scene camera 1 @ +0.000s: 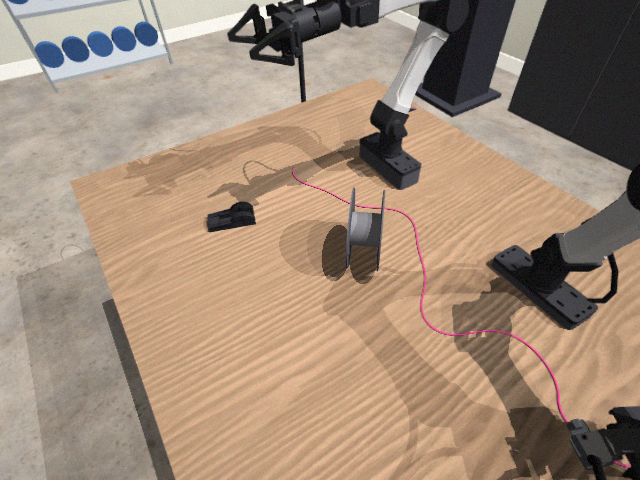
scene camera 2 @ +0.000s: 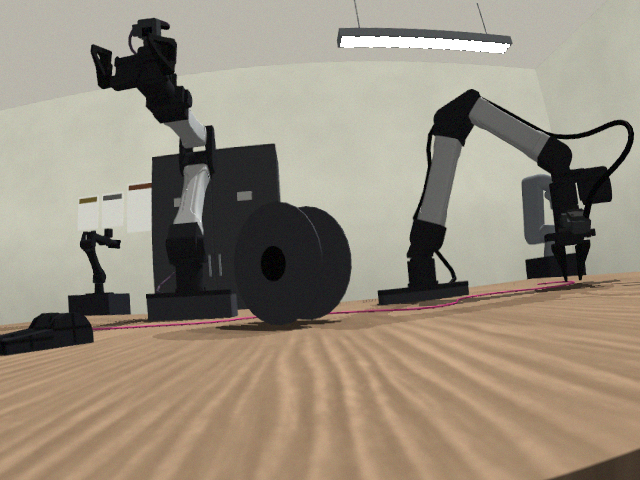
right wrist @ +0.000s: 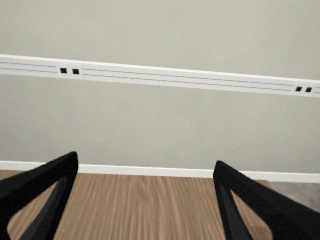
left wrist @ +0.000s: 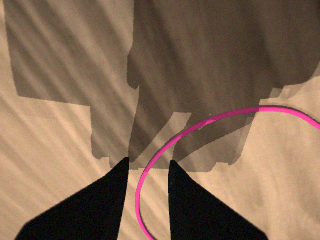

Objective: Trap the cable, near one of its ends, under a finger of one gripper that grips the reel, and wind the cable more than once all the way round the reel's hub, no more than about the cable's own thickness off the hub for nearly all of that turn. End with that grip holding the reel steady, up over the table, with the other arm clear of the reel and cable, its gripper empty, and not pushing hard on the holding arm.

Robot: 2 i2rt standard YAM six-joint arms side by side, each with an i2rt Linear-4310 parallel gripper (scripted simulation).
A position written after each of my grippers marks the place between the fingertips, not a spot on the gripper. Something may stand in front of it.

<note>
In view: my left gripper [scene camera 1: 621,464], my right gripper [scene camera 1: 238,46], a dark grey reel [scene camera 2: 290,263] and a small black device [scene camera 1: 240,214].
The dark grey reel also shows in scene camera 1 [scene camera 1: 364,229]. My left gripper shows as well in scene camera 2 [scene camera 2: 573,281] and in the left wrist view [left wrist: 149,166]. My right gripper shows as well in scene camera 2 [scene camera 2: 118,42] and in the right wrist view [right wrist: 147,163]. The right wrist view misses the dark grey reel: it is out of frame. The left wrist view misses the dark grey reel: it is out of frame.
</note>
